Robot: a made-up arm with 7 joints.
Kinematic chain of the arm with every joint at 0, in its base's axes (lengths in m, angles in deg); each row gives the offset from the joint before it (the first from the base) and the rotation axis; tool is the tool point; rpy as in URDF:
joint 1: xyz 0 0 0 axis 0.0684 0.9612 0.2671
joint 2: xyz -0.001 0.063 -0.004 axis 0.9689 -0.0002 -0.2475
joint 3: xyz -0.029 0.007 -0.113 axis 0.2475 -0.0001 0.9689
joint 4: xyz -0.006 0 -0.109 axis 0.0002 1 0
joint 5: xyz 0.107 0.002 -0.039 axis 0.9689 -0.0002 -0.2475
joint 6: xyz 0.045 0 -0.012 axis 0.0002 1 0
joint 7: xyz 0.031 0 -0.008 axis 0.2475 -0.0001 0.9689
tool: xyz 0 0 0 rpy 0 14.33 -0.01
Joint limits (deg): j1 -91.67..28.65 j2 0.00..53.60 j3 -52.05..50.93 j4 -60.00..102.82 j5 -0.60..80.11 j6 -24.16..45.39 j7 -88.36..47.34
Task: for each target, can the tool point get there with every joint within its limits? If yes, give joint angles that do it. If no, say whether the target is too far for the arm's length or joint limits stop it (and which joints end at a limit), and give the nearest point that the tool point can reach.
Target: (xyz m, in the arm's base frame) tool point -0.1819 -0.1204 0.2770
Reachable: no: joint limits stop it (at a limit: joint 1, joint 2, joint 4) | nearest point 0.0827 -0.0533 0.0766 | short by 0.339 m
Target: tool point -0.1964 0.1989 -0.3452
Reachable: yes | joints 14.48 17.54 10.88 90.13 54.01 10.15 -56.04
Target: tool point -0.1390 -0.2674 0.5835
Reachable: no: too far | nearest point 0.1405 -0.0750 0.1204 | short by 0.574 m
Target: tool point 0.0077 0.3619 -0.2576
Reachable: yes | joints 13.87 45.23 15.26 39.99 5.82 10.46 -29.08
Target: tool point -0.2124 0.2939 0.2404
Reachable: no: joint limits stop it (at a limit: joint 1, joint 2, joint 3, joint 5) | nearest point 0.0483 0.2049 0.1454 | short by 0.291 m
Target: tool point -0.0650 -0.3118 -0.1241
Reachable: no: joint limits stop it (at a limit: joint 1, joint 2, joint 3, joint 5, joint 6) | nearest point -0.0184 -0.0854 -0.2127 | short by 0.247 m
